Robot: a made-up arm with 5 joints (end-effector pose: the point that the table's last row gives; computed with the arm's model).
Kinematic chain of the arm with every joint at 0, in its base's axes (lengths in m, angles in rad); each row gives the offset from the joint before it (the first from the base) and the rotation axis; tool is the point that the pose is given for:
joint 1: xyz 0 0 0.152 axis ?
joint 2: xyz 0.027 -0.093 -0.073 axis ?
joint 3: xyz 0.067 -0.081 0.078 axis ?
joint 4: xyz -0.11 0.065 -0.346 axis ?
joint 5: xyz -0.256 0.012 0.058 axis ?
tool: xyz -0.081 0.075 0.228
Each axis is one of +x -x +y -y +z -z.
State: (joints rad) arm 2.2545 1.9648 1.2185 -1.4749 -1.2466
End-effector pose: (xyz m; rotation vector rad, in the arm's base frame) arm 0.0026 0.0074 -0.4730 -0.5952 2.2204 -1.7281
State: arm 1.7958 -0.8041 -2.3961 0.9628 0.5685
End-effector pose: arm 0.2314 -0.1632 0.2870 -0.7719 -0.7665 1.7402
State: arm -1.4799 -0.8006 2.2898 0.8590 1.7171
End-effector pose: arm 0.2678 0.1173 0.4838 -1.9932 0.2862 0.2841
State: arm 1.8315 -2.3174 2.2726 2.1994 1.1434
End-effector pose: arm -0.0349 -0.4092 -0.2421 1.2818 0.0274 -0.0150
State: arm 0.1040 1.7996 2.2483 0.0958 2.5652
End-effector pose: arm -0.0037 -0.3631 -0.1628 -0.2666 1.8470 -0.0671
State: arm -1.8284 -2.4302 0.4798 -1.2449 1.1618
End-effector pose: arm 0.5151 -0.1130 0.1766 0.5508 -2.8046 1.2512
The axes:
joint 1: +x
joint 2: +y
joint 3: +z
joint 4: +x
joint 5: -z

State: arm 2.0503 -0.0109 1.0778 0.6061 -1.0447
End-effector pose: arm -0.0277 0.4018 -0.3646 -1.7189 2.2243 -1.3592
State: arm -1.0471 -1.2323 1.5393 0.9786 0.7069
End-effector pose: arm 0.0870 -0.2132 0.6709 -1.0584 0.2171 0.9014
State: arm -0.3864 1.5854 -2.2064 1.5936 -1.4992
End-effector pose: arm -0.3132 0.2082 -0.1740 -1.0211 -0.0422 -0.0517
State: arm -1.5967 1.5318 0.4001 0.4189 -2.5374
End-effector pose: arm -0.0262 0.1302 0.5838 0.8535 0.9211 1.0933
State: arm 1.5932 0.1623 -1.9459 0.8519 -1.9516
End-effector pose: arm 0.0228 0.2161 0.4373 1.2281 -0.4926 -0.4573
